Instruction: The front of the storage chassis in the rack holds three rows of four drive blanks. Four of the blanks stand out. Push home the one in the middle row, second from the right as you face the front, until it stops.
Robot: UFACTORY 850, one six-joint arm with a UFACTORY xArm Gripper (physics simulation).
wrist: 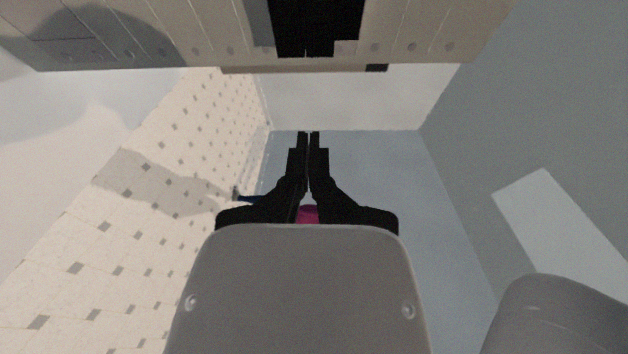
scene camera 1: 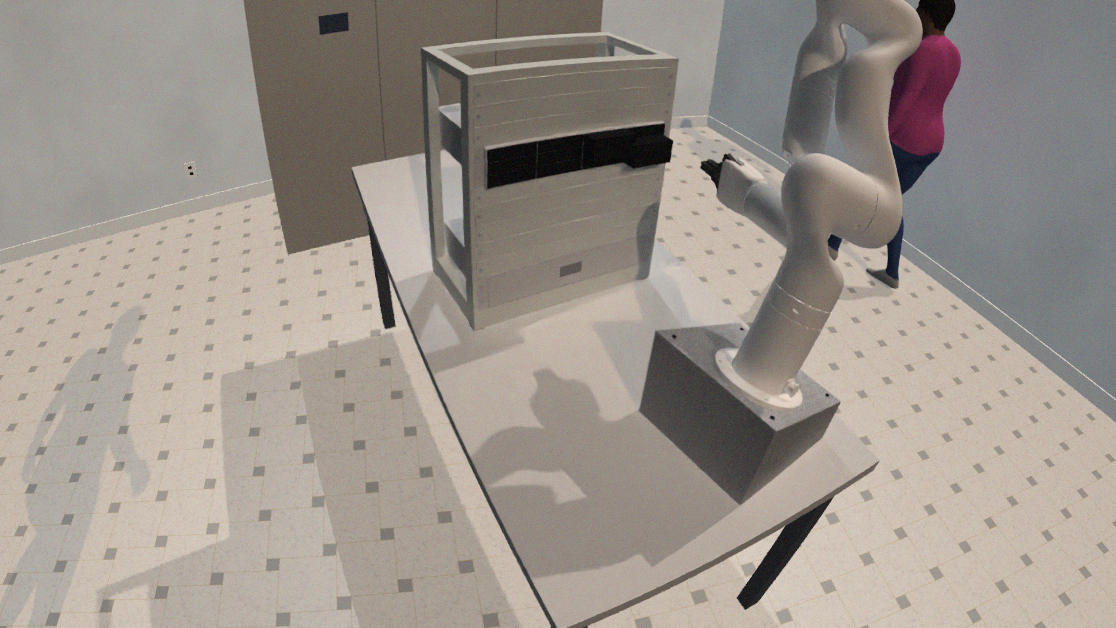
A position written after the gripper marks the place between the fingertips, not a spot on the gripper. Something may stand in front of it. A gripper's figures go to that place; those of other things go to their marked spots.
The gripper (wrist: 309,144) is 0.14 m from the lens. A rack (wrist: 47,43) is 0.42 m from the lens.
